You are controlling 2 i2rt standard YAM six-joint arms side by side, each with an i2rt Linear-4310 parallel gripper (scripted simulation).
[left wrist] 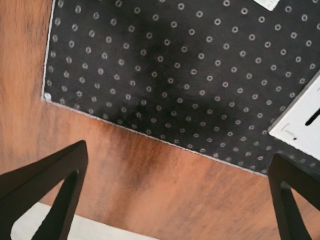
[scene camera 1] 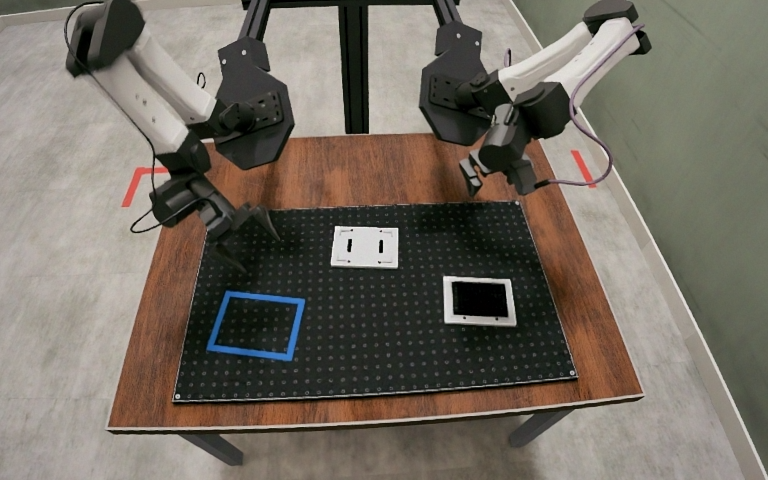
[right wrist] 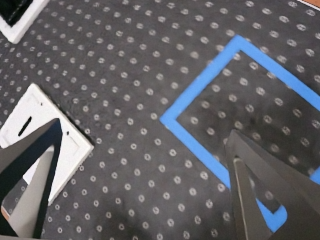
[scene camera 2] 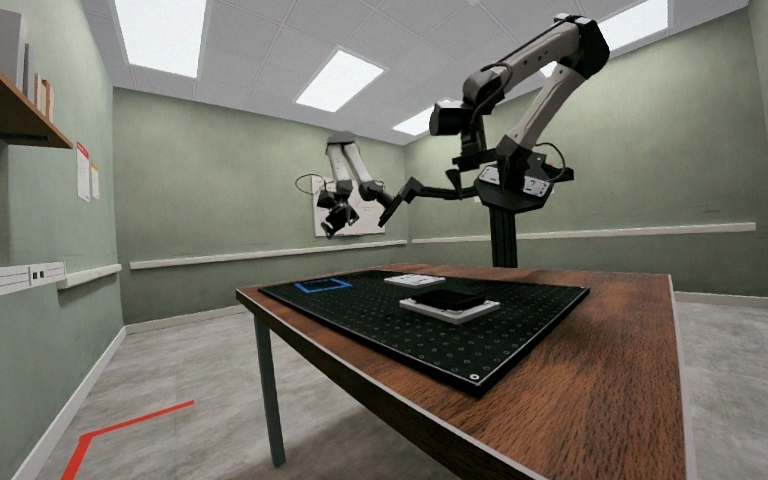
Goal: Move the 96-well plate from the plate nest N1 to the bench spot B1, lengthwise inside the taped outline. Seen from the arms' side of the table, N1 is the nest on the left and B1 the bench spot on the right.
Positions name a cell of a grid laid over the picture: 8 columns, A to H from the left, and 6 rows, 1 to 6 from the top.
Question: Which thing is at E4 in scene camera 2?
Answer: A black 96-well plate.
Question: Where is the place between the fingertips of the left gripper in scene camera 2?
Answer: At F3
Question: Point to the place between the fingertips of the left gripper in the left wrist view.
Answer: E4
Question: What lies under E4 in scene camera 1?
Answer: A white nest.
